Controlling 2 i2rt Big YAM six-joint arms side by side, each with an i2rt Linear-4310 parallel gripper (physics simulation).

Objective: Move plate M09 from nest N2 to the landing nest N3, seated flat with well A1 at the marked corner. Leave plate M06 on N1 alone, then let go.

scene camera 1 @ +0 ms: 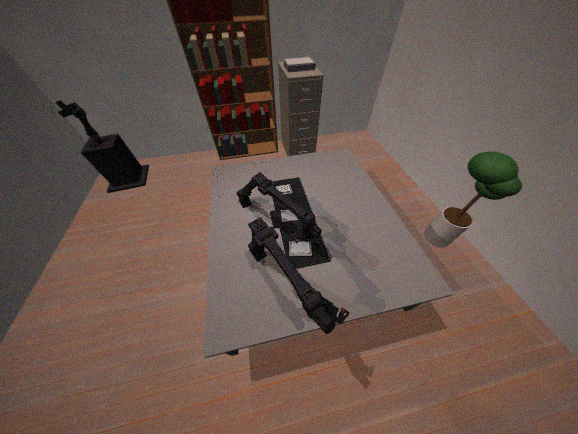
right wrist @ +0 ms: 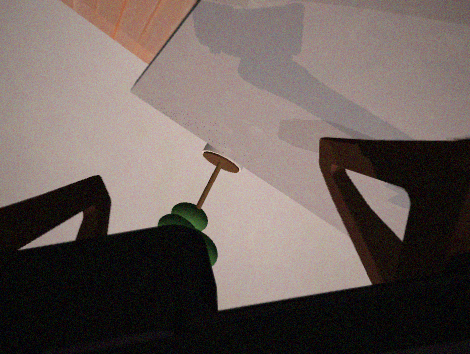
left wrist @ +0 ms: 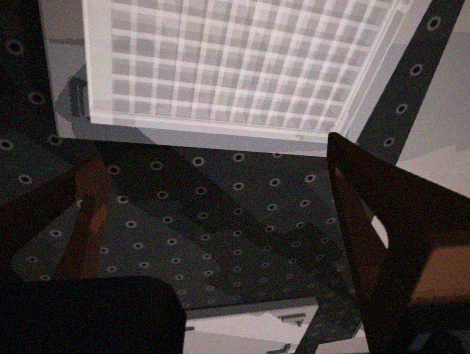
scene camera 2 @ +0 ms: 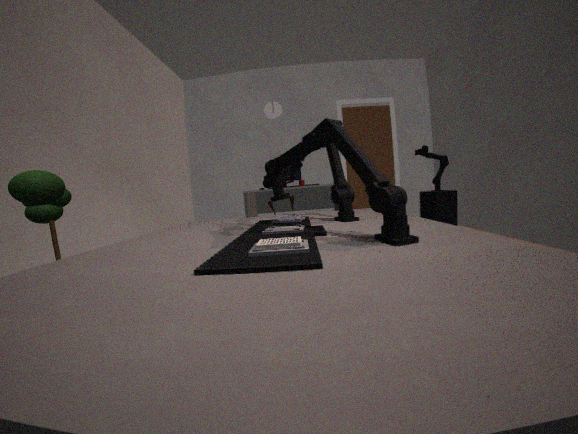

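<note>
A clear gridded plate [scene camera 1: 300, 248] [scene camera 2: 289, 219] [left wrist: 225, 65] lies flat on a grey nest [left wrist: 200, 142] on the black perforated board [scene camera 1: 321, 253] [scene camera 2: 225, 262]. Another gridded plate [scene camera 1: 283, 189] [scene camera 2: 280, 242] lies at the board's other end. The middle nest [scene camera 1: 288, 215] [scene camera 2: 283, 229] [left wrist: 240, 322] carries no plate. Plate and nest names are not legible. My left gripper [scene camera 1: 307, 237] [scene camera 2: 283, 211] [left wrist: 212, 156] is open, above the board beside the first plate; its right fingertip overlaps the plate's corner in the left wrist view. My right gripper [scene camera 1: 342, 314] [right wrist: 213, 169] is open and empty, at the table's front edge.
My left arm [scene camera 1: 287, 200] reaches over the board and hides part of it. My right arm [scene camera 1: 287, 265] stretches past the board's left side. A small black tab [scene camera 2: 318, 230] juts from the board. A potted plant [scene camera 1: 452, 222] stands beyond the table [scene camera 1: 390, 270].
</note>
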